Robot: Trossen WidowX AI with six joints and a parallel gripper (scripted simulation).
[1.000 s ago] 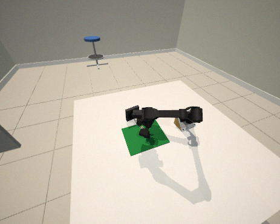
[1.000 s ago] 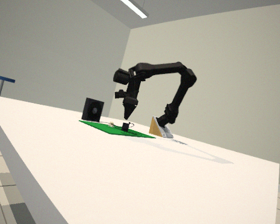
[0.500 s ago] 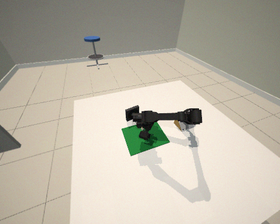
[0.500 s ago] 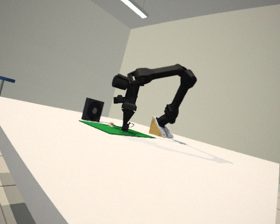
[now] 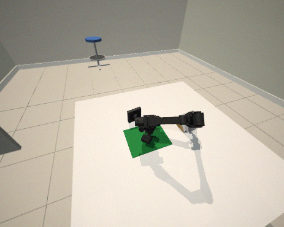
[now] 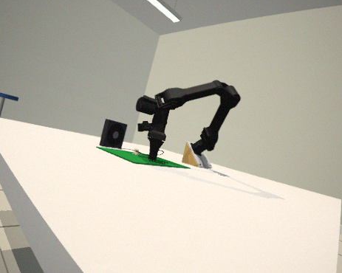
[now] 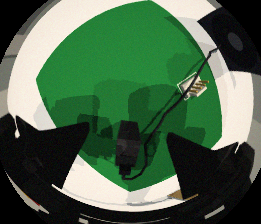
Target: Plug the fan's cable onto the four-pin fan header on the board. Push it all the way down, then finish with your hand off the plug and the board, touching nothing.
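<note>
Right now the black plug is 1 cm behind my gripper tip and 1 cm above it. Also, from my gripper tip: green board (1 cm ahead, 2 cm to the right, 3 cm below); four-pin header (1 cm ahead, 9 cm to the right, 2 cm below); black fan (4 cm ahead, 22 cm to the right, 4 cm above).
</note>
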